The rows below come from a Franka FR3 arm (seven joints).
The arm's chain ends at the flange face. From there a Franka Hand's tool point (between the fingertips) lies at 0.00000 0.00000 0.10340 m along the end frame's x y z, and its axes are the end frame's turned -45 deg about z.
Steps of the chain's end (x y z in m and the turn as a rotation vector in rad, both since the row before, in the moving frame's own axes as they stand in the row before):
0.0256 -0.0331 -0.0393 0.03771 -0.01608 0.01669
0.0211 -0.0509 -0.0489 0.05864 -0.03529 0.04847
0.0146 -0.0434 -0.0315 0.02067 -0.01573 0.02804
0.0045 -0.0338 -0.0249 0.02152 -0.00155 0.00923
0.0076 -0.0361 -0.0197 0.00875 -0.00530 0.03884
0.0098 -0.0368 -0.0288 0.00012 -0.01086 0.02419
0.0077 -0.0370 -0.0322 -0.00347 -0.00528 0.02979
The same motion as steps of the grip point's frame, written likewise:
0.0431 -0.0092 -0.0394 0.03804 0.01529 0.01669
0.0528 -0.0279 -0.0491 0.06642 0.01651 0.04847
0.0414 -0.0230 -0.0315 0.02574 0.00349 0.02804
0.0285 -0.0224 -0.0249 0.01631 0.01412 0.00923
0.0312 -0.0212 -0.0197 0.00993 0.00244 0.03884
0.0322 -0.0199 -0.0288 0.00776 -0.00759 0.02419
0.0310 -0.0209 -0.0322 0.00128 -0.00619 0.02979

